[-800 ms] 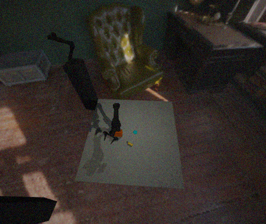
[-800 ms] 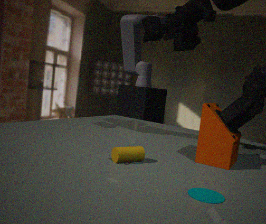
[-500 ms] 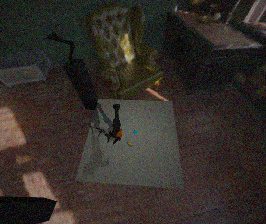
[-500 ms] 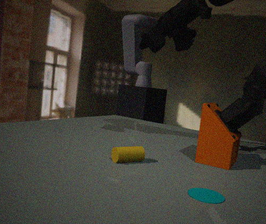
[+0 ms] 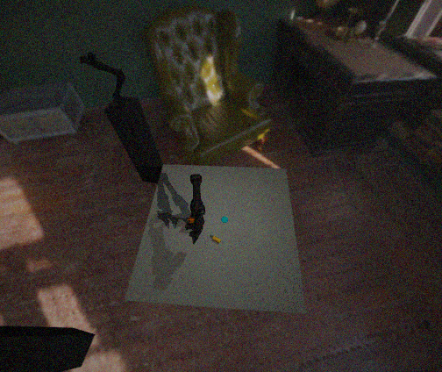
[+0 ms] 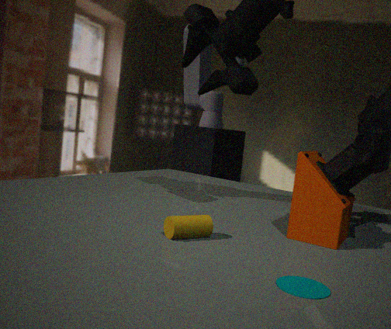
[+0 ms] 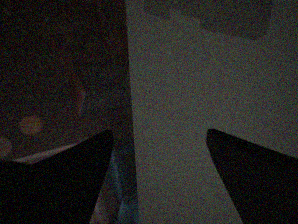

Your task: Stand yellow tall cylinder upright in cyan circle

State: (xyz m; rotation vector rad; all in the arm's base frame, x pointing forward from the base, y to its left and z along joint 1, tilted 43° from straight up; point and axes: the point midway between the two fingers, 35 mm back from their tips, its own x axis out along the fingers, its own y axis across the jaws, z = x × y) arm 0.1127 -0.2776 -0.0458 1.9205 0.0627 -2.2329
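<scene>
Now: gripper tip 12 cm short of the yellow tall cylinder, 13 cm to the right of it and 23 cm above it. The rest, counted from my gripper tip: cyan circle: 15 cm ahead, 33 cm to the left, 25 cm below.
</scene>
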